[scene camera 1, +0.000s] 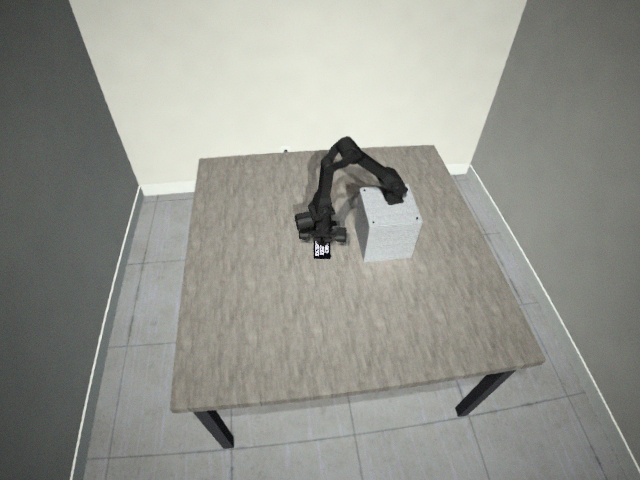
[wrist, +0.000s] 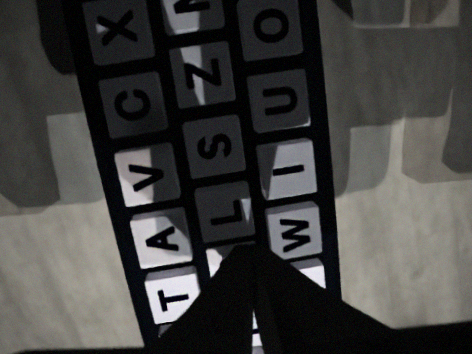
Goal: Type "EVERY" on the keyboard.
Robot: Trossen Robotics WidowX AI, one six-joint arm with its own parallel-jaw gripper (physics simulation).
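Pixels of known places: gripper, fingertip midpoint: [scene camera 1: 323,245] [wrist: 248,257]; arm's base at its link origin: [scene camera 1: 393,198].
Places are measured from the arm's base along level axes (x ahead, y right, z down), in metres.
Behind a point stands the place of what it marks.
The keyboard [scene camera 1: 322,250] @(x 0.288, y -0.028, z 0.208 m) [wrist: 326,200] @(x 0.250, y 0.007, z 0.212 m) is a narrow black board with three rows of pale letter keys, lying on the table. In the wrist view the V key [wrist: 147,175] @(x 0.295, y 0.037, z 0.207 m) is at the left, between C [wrist: 132,105] @(x 0.290, y 0.055, z 0.207 m) and A [wrist: 161,238] @(x 0.299, y 0.018, z 0.207 m). The middle row shows Z, S and L [wrist: 224,213] @(x 0.280, y 0.018, z 0.207 m). The E, R and Y letters do not show. My gripper [scene camera 1: 321,241] @(x 0.279, y 0.000, z 0.212 m) [wrist: 248,257] @(x 0.279, y 0.000, z 0.212 m) is shut and empty. Its tips are over the key just below L, hiding that key's letter, near W [wrist: 294,231] @(x 0.263, y 0.004, z 0.207 m). Whether they touch the key I cannot tell. The fingers hide the keyboard's lower part.
A pale grey box [scene camera 1: 390,241] @(x 0.044, y -0.127, z 0.104 m) stands on the wooden table [scene camera 1: 320,320] @(x 0.375, y -0.334, z 0.223 m) right of the keyboard, with the arm's base on top. The black arm [scene camera 1: 347,149] @(x 0.229, y -0.055, z -0.303 m) arches behind the keyboard and box. A small white item [scene camera 1: 284,149] is at the table's back edge. Shadows cross the keys.
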